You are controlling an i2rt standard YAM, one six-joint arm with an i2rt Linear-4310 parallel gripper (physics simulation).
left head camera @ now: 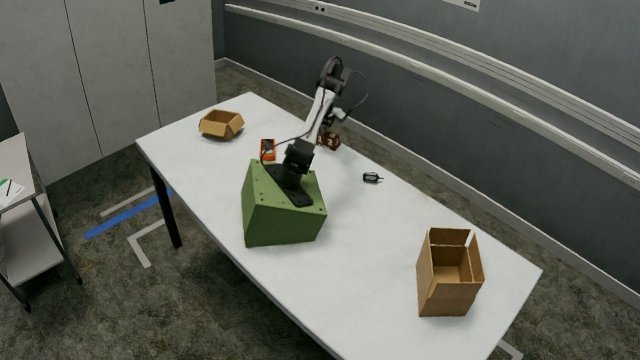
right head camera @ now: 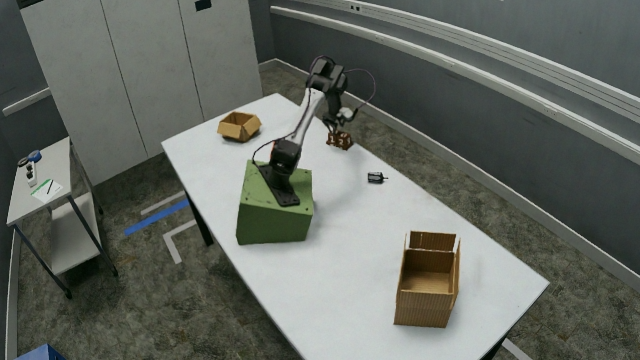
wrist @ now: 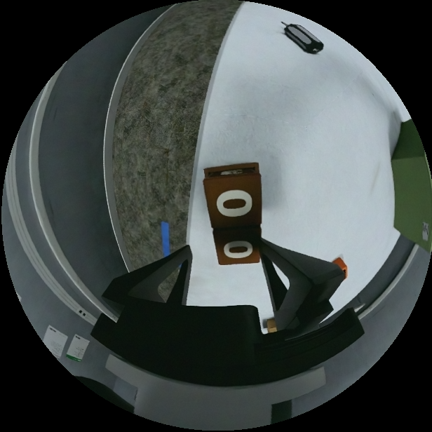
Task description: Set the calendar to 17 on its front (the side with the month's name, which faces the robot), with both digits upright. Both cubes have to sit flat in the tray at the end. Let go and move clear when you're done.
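Observation:
Two brown calendar cubes sit side by side near the table's far edge. The nearer one in the wrist view (wrist: 220, 257) and the farther one (wrist: 215, 212) both have a white 0 on top. In the right head view, the left cube (right head camera: 330, 143) shows a 1 and the right cube (right head camera: 342, 146) a 2 towards the robot. In the left head view, the arm partly hides the left cube; the right cube (left head camera: 330, 142) shows a 2. The tray and month name cannot be made out clearly. My gripper (wrist: 223, 247) (right head camera: 331, 129) is open above the left cube, its fingertips on either side, holding nothing.
An orange device (left head camera: 268, 150) (wrist: 341, 268) and a small open carton (left head camera: 221, 125) (right head camera: 239, 127) lie left of the cubes. A small black motor (left head camera: 371, 177) (right head camera: 376, 178) (wrist: 303, 39) lies right. A tall open carton (left head camera: 447, 300) (right head camera: 425, 307) stands far right. The green base (left head camera: 282, 222) (right head camera: 274, 222) carries the arm.

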